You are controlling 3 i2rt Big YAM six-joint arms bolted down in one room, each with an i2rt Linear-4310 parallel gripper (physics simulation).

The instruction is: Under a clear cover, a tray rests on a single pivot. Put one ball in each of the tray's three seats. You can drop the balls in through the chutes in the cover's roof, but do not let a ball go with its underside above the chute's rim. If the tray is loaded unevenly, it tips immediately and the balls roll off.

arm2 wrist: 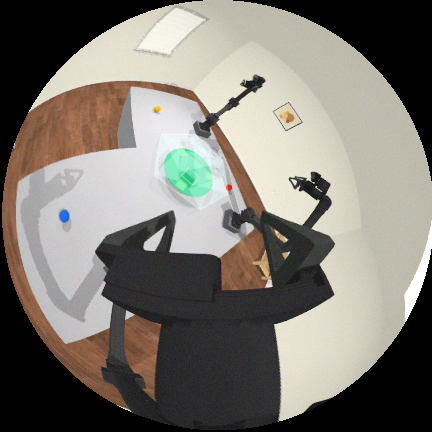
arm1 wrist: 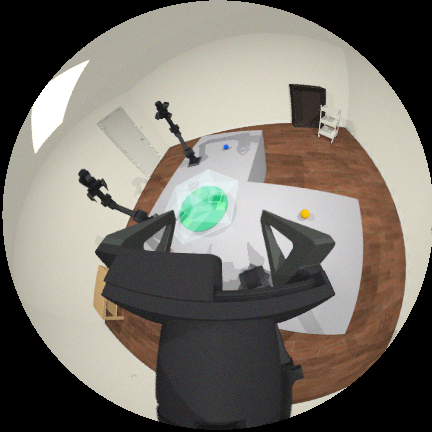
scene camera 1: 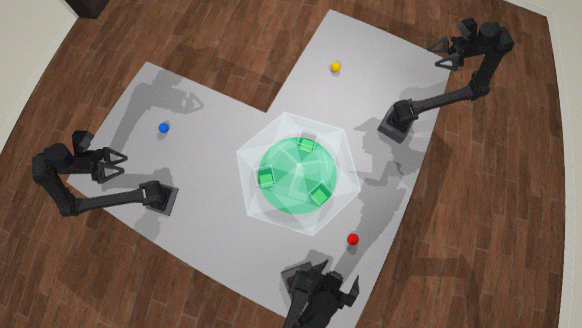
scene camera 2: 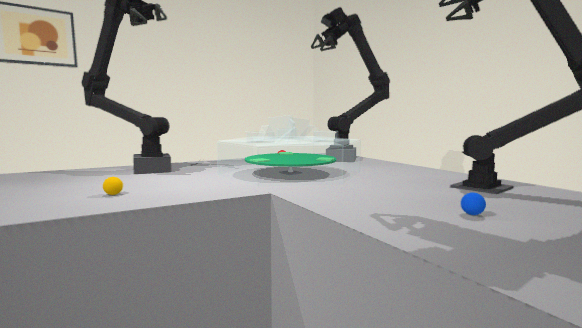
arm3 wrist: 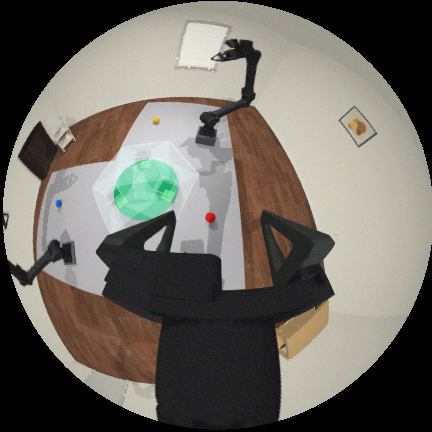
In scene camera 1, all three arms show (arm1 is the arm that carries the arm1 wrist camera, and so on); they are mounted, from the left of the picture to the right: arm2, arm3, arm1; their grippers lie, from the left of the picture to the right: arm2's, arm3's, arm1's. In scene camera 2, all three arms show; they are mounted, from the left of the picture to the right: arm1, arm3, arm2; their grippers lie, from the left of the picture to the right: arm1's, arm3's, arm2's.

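The green tray [scene camera 1: 292,200] [scene camera 2: 290,161] sits level on its pivot under the clear cover [scene camera 1: 251,200] [scene camera 2: 230,150]. Its three bright green seats look empty. A yellow ball [arm1 wrist: 305,214] [scene camera 1: 335,66] [scene camera 2: 113,186], a blue ball [arm2 wrist: 64,216] [scene camera 1: 163,128] [scene camera 2: 473,204] and a red ball [arm3 wrist: 210,217] [scene camera 1: 353,239] lie on the table outside the cover. The arm1 gripper [arm1 wrist: 218,212] [scene camera 1: 433,56], arm2 gripper [arm2 wrist: 218,212] [scene camera 1: 124,165] and arm3 gripper [arm3 wrist: 218,212] [scene camera 1: 342,269] are open and empty, raised high above the table, each apart from the balls.
The grey table [scene camera 1: 215,225] [scene camera 2: 150,250] has an inward corner near the cover in scene camera 1. Three roof chutes stand over the tray. The red ball lies between the cover and the table's right edge in scene camera 1. The arm bases stand around the cover.
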